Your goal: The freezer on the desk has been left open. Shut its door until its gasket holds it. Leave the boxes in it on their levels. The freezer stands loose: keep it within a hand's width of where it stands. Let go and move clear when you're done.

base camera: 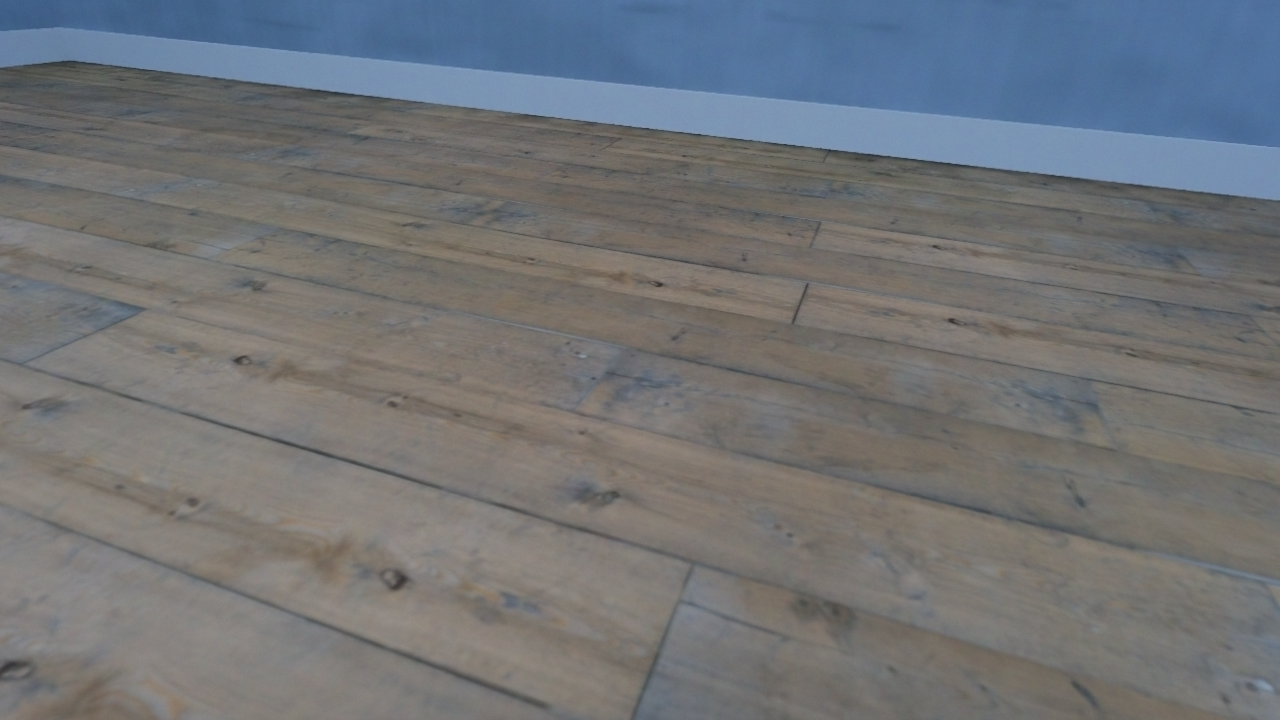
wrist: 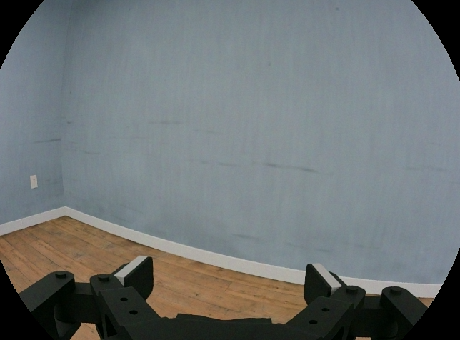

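Places are measured from the arm's base along level axes (x ahead, y left, z up), in millimetres.
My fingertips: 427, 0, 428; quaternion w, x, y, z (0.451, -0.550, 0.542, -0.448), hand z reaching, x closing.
Behind a point stands the place of what it marks, as x, y, z.
My gripper (wrist: 228, 278) shows at the bottom of the wrist view, with its two fingers wide apart and nothing between them. It is open and points toward a wall across the room. The freezer, its door, the boxes in it and the desk do not show in the base camera view or in the wrist view, so the door's state cannot be told from here.
A blue wall (base camera: 760, 53) @[1701, -280, -220] (wrist: 225, 100) with a white baseboard (base camera: 537, 94) @[1871, 217, -348] (wrist: 200, 253) stands beyond the wooden floor (base camera: 537, 358) @[692, 80, -397] (wrist: 200, 280). A room corner and a white outlet plate (wrist: 33, 181) are at the left in the wrist view.
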